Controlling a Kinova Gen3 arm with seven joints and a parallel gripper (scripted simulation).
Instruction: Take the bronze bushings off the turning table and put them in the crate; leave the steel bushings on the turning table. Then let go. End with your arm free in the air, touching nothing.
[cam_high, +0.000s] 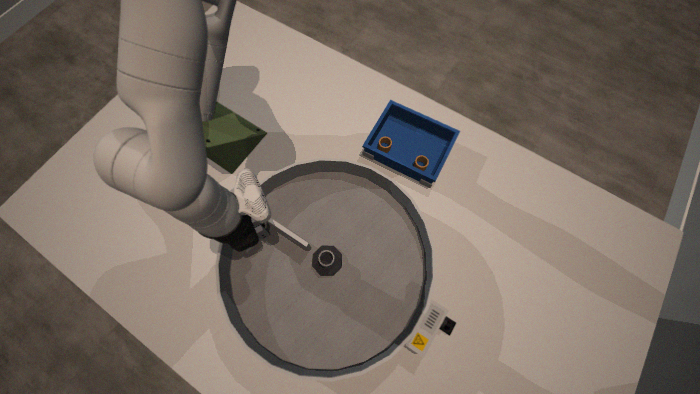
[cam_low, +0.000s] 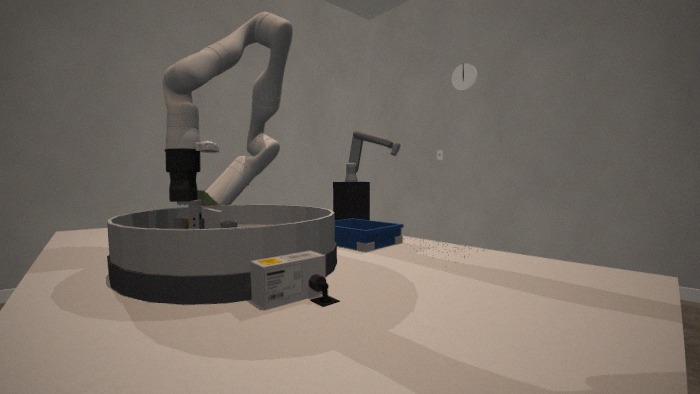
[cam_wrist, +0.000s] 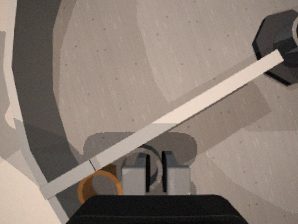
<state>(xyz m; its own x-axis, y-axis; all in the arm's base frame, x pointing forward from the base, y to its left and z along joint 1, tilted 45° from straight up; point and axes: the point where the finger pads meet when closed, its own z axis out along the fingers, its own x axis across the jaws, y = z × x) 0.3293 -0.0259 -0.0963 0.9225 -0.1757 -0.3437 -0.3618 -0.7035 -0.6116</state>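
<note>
The round turning table is 140 mm ahead of my hand, 50 mm to the left of it and 20 mm below it. The rest, counted from my hand: blue crate: 390 mm to the left, 90 mm ahead, 50 mm below.
</note>
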